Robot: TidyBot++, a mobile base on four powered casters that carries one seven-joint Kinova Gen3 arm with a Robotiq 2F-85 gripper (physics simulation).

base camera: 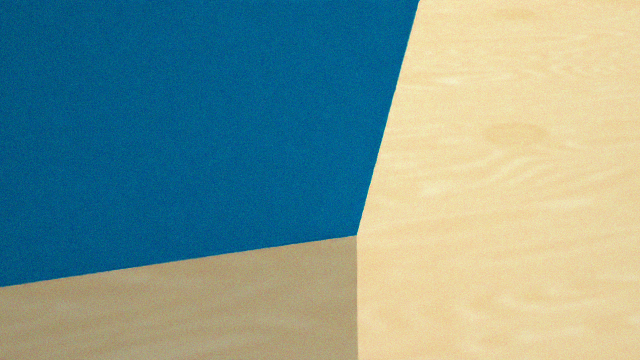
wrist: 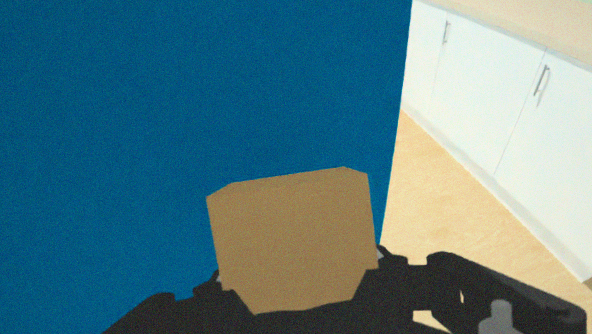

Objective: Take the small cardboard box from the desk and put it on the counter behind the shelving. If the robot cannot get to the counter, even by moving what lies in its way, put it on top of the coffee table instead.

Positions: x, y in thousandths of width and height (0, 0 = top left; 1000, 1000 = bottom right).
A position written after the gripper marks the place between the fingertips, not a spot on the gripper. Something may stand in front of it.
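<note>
You've got the gripper (wrist: 508, 792) in the picture, and there's a small cardboard box (wrist: 494, 726) too, though in the base camera view that box is out of frame. There's also a white counter cabinet (wrist: 842, 277).
</note>
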